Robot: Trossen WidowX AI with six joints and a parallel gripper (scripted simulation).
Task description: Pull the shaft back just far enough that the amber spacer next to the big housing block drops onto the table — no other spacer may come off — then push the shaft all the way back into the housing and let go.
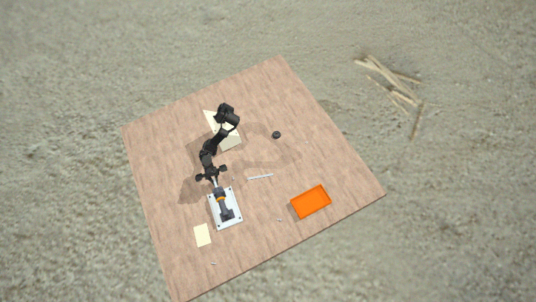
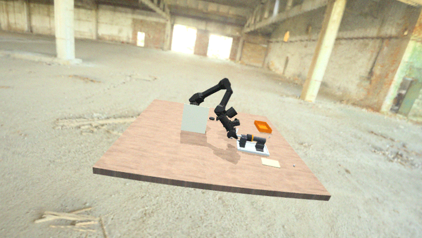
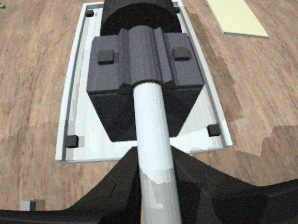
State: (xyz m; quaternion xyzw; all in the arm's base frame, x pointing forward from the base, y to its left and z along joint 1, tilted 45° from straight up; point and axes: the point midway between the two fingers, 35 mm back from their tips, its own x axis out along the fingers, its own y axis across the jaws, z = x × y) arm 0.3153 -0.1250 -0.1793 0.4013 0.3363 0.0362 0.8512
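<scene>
My gripper tip is now 40 mm short of the shaft, 20 mm below it and 10 mm to the left of it. Also, from my gripper tip: amber spacer (100 mm ahead, 20 mm to the right, 20 mm above); then dark spacer (70 mm ahead, 20 mm above, 10 mm to the right); then grey rod (250 mm to the left, 70 mm ahead, 50 mm below).
</scene>
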